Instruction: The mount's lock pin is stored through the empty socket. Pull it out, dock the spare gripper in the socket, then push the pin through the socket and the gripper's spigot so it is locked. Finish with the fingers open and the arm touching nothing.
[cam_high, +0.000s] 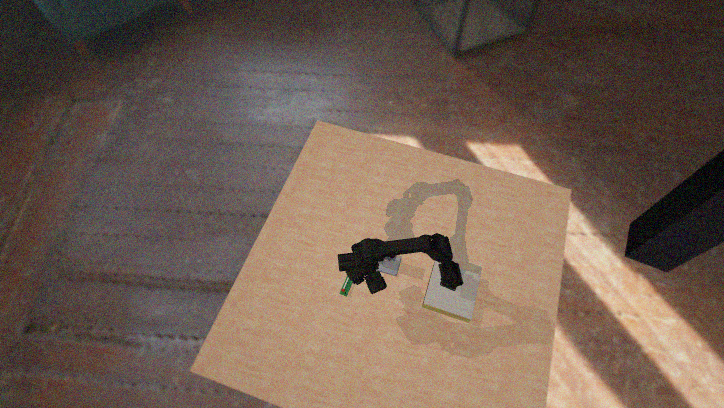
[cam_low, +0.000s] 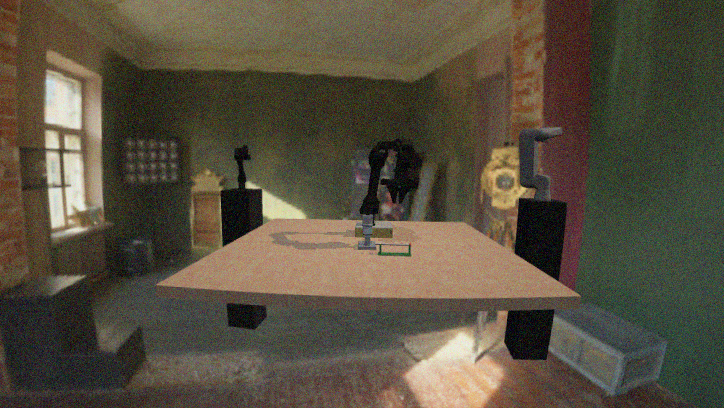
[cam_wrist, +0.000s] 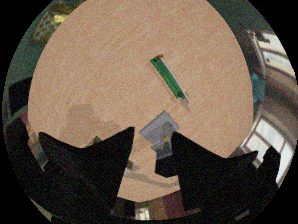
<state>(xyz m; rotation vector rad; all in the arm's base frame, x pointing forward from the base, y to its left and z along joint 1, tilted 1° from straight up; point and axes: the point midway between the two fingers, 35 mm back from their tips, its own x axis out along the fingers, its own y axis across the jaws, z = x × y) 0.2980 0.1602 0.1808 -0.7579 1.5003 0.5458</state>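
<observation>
The green pin cradle is 180 mm below my gripper tip and 90 mm ahead of it. Also, from my gripper tip: spare gripper 130 mm to the right, 80 mm below, 20 mm behind; then grey mount socket 160 mm below, 130 mm to the right, 20 mm behind.
</observation>
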